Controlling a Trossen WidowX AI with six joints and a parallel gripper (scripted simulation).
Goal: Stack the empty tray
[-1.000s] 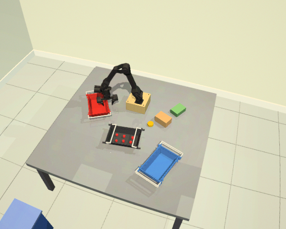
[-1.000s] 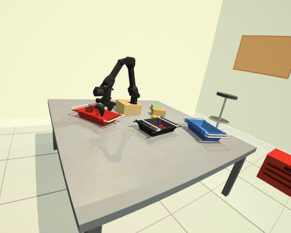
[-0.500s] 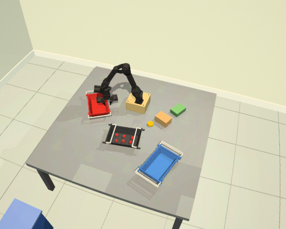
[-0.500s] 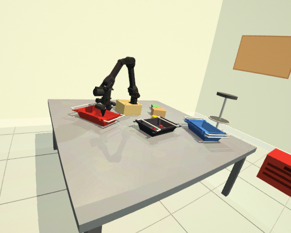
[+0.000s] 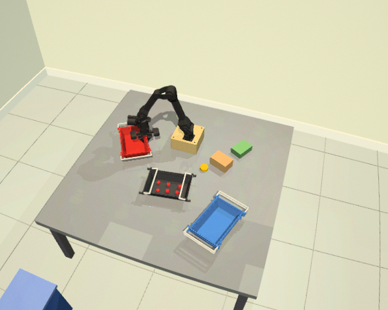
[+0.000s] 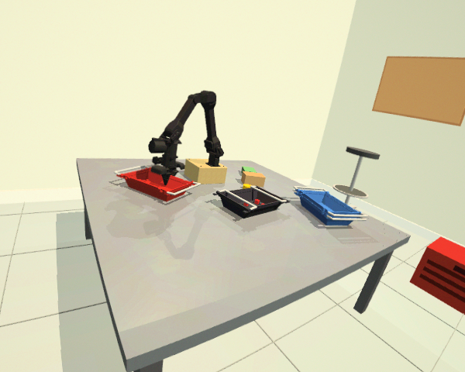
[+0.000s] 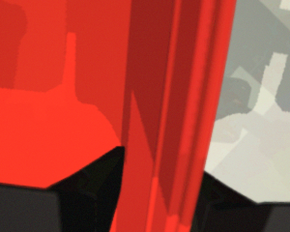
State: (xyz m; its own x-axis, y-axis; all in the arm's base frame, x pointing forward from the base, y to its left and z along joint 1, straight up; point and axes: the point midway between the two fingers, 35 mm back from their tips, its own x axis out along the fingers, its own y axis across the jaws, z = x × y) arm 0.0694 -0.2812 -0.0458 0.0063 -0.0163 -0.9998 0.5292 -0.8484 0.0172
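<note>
Now: the red tray 4 cm ahead of my gripper tip, 6 cm to the right of it and 3 cm above it. The rest, counted from my gripper tip: orange block 53 cm to the left, 2 cm above; then green block 16 cm behind, 62 cm to the left, 1 cm above; then yellow disc 7 cm ahead, 44 cm to the left.
</note>
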